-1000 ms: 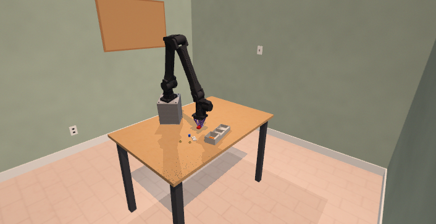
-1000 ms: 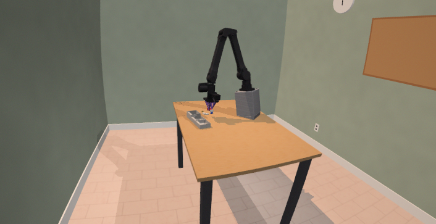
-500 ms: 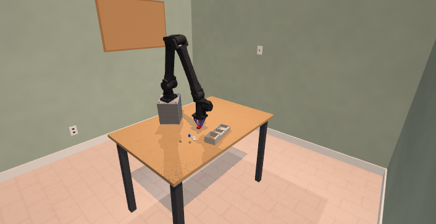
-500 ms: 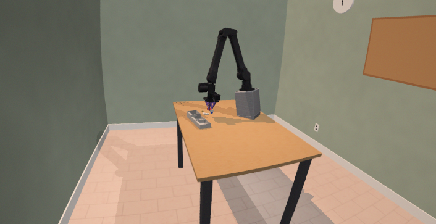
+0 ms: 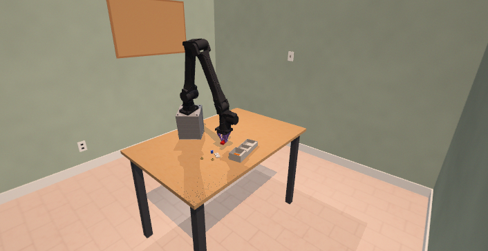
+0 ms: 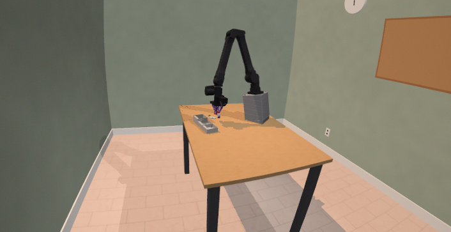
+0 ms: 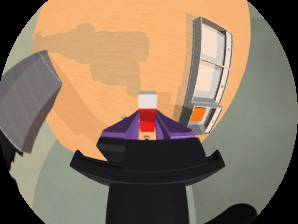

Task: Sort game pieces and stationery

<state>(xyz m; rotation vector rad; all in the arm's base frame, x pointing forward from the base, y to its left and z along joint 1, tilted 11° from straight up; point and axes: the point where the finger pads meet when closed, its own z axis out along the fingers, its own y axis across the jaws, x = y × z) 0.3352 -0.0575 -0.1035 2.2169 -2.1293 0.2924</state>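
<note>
The orange block is 12 cm ahead of my hand, 6 cm below it and 3 cm to the right of it. The rest, counted from my hand: red piece (1 cm to the left); then white domino (8 cm to the right, 6 cm below); then blue piece (7 cm to the right, 6 cm below, 5 cm behind).
</note>
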